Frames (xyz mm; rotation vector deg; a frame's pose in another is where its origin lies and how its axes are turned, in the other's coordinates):
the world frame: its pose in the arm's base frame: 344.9 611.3 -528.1 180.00 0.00 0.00
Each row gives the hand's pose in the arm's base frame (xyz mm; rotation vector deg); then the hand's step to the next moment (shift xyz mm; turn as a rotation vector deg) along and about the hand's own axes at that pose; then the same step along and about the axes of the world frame.
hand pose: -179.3 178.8 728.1 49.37 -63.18 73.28
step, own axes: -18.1 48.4 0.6 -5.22 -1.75 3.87
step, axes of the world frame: -47.1 -0.3 21.3 1.41 5.41 3.75
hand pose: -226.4 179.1 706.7 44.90 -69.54 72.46
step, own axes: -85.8 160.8 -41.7 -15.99 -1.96 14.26
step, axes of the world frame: -135.3 -47.1 120.1 0.46 18.18 11.50
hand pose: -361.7 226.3 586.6 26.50 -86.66 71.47
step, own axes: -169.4 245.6 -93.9 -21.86 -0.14 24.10
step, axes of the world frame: -93.4 -121.4 272.7 -3.60 27.91 16.34
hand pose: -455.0 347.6 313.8 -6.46 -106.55 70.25
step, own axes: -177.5 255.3 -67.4 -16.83 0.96 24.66
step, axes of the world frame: 61.9 -87.8 299.5 -7.46 25.21 14.17
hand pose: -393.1 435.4 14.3 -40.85 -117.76 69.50
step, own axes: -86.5 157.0 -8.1 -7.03 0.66 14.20
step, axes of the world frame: 82.4 -9.3 159.1 -6.01 12.56 7.60
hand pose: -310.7 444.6 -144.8 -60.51 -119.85 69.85
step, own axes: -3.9 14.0 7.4 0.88 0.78 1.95
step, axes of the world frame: 2.1 2.6 16.0 -1.63 0.01 1.59
